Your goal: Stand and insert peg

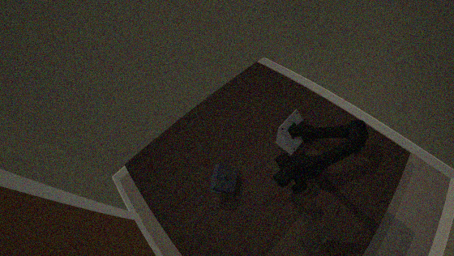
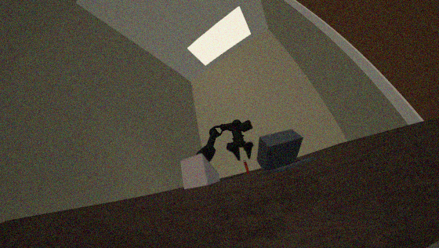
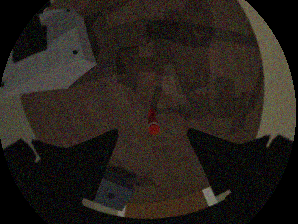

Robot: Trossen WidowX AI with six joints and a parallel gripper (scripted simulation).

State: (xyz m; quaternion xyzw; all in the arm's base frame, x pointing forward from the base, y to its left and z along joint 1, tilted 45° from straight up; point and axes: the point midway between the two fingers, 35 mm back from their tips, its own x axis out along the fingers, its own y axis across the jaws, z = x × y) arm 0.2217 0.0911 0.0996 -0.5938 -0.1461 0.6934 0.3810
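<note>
Right now my gripper tip is 3 cm above the red peg. Also, from my gripper tip: blue-grey sloped panel: 23 cm to the right, 21 cm ahead, 2 cm below.
</note>
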